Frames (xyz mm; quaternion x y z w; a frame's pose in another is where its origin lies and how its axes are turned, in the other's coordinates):
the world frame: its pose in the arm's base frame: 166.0 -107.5 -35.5 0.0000 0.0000 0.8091 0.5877
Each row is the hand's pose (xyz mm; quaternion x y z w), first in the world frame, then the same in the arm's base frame.
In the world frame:
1: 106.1 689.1 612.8 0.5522 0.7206 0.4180 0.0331
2: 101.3 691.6 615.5 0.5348 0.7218 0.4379 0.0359
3: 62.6 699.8 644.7 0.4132 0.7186 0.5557 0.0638
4: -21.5 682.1 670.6 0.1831 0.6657 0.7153 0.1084
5: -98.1 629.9 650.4 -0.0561 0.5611 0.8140 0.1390
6: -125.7 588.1 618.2 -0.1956 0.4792 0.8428 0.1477
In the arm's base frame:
1: -522.1 -219.7 577.3 0.2585 -0.8703 -0.2724 0.3187
2: -523.0 -225.0 580.0 0.2697 -0.8569 -0.2864 0.3332
3: -518.9 -264.4 609.2 0.3386 -0.7566 -0.3782 0.4121
4: -476.0 -338.9 635.1 0.4310 -0.5393 -0.5081 0.5150
5: -402.7 -395.6 614.9 0.4870 -0.2844 -0.5909 0.5769
6: -354.4 -408.9 582.7 0.5027 -0.1234 -0.6148 0.5951

